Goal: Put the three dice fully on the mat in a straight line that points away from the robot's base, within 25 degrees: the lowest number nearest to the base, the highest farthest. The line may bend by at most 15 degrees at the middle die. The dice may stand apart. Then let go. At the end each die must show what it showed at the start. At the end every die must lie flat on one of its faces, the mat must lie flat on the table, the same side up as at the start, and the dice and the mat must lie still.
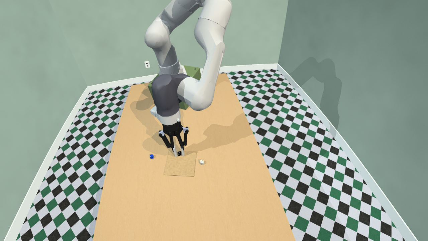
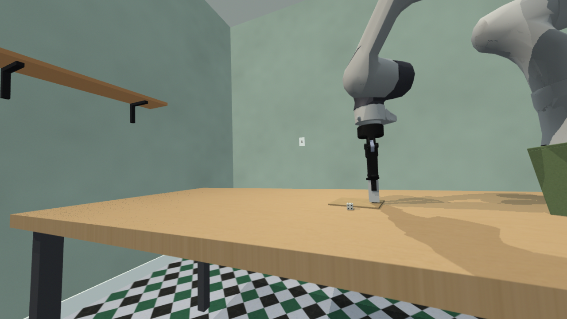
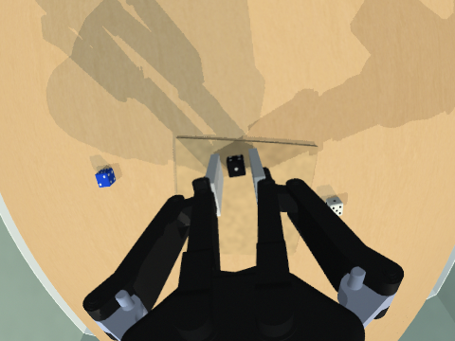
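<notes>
The black die lies 3 cm below my hand. The rest, counted from my hand: blue die: 14 cm to the right, 3 cm below; tan mat: 5 cm ahead, 4 cm below; white die: 11 cm to the left, 6 cm ahead, 3 cm below.
</notes>
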